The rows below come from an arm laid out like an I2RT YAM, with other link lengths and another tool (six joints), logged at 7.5 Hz.
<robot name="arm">
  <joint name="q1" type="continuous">
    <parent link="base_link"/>
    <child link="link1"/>
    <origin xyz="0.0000 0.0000 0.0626" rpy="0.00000 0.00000 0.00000"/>
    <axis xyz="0 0 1"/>
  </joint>
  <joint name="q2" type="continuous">
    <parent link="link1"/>
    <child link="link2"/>
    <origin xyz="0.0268 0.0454 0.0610" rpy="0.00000 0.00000 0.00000"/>
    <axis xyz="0 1 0"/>
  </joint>
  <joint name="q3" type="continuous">
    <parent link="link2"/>
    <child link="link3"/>
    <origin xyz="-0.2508 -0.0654 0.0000" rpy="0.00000 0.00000 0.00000"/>
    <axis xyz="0 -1 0"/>
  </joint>
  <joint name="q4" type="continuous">
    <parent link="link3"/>
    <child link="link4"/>
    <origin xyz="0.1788 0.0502 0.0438" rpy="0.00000 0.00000 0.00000"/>
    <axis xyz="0 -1 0"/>
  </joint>
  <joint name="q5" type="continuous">
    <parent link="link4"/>
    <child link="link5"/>
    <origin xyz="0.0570 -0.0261 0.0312" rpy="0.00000 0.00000 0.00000"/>
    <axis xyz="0 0 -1"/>
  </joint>
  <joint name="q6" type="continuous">
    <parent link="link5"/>
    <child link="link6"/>
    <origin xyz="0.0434 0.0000 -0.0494" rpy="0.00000 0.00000 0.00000"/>
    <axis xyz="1 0 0"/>
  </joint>
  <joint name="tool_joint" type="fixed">
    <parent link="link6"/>
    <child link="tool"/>
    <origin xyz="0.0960 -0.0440 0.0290" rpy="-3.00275 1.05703 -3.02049"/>
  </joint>
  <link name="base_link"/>
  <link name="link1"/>
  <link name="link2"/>
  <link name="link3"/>
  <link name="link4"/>
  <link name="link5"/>
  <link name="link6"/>
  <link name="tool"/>
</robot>
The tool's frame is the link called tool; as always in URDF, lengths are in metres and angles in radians. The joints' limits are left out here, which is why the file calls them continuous.
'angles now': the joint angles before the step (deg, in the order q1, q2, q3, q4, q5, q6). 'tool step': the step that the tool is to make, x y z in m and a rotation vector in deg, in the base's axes. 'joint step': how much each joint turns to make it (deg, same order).
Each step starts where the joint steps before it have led.
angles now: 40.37 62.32 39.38 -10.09 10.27 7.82
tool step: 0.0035 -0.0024 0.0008 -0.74 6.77 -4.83
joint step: 0.64 4.43 8.48 -10.95 2.11 6.47
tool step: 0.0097 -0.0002 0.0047 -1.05 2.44 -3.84
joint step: -0.22 4.47 6.07 -4.85 2.18 3.09
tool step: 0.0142 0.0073 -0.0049 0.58 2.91 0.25
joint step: -2.37 4.64 3.62 -0.81 -3.48 -0.17
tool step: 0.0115 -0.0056 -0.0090 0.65 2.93 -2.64
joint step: -3.17 3.36 1.85 -0.66 -2.01 1.22
